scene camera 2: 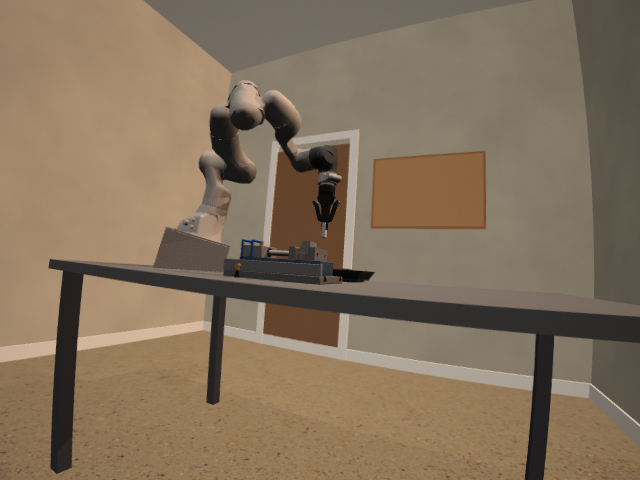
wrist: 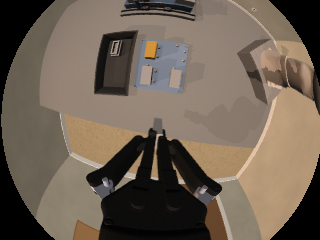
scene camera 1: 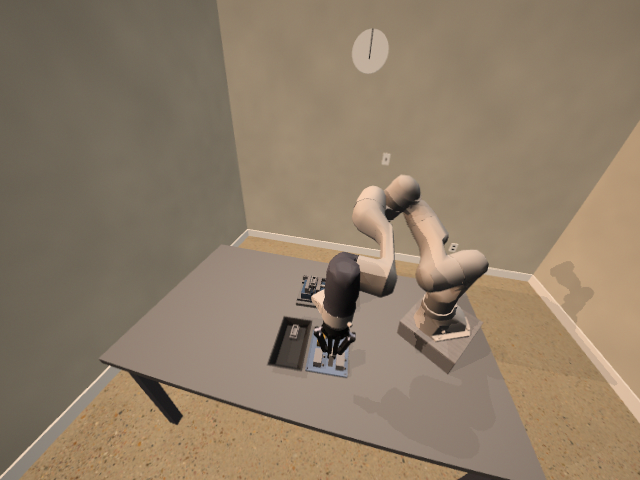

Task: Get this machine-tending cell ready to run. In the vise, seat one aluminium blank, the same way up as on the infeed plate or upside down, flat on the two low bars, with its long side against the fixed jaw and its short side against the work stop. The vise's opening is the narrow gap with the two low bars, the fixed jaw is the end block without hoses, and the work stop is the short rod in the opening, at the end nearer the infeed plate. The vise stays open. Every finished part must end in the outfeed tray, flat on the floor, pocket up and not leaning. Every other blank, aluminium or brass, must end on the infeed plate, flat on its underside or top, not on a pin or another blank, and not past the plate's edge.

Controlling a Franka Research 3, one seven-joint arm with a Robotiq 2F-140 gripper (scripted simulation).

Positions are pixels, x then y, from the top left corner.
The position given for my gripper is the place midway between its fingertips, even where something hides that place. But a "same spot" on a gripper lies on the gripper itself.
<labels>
My gripper shows in scene camera 2, in the wrist view [157, 124] and in scene camera 1. The same spot on my gripper: [scene camera 2: 324, 217] is [scene camera 1: 333, 346].
</labels>
